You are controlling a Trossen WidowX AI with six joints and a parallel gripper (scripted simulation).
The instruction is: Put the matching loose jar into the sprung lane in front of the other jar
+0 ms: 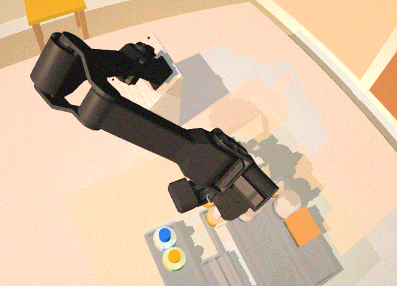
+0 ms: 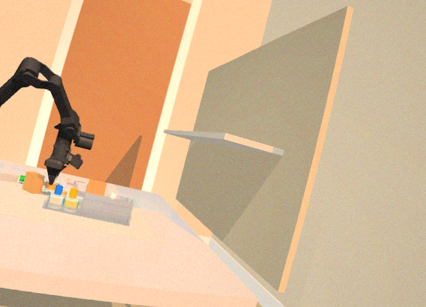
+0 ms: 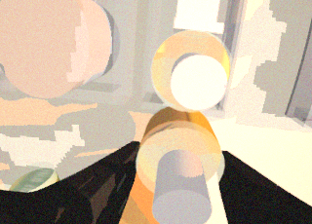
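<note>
The grey lane tray lies 19 cm ahead of my gripper tip, 4 cm to the right of it and 3 cm below it. The rest, counted from my gripper tip: wall shelf: 55 cm ahead, 2 cm to the left, 31 cm above; white pusher bar: 15 cm ahead, 4 cm to the right.
</note>
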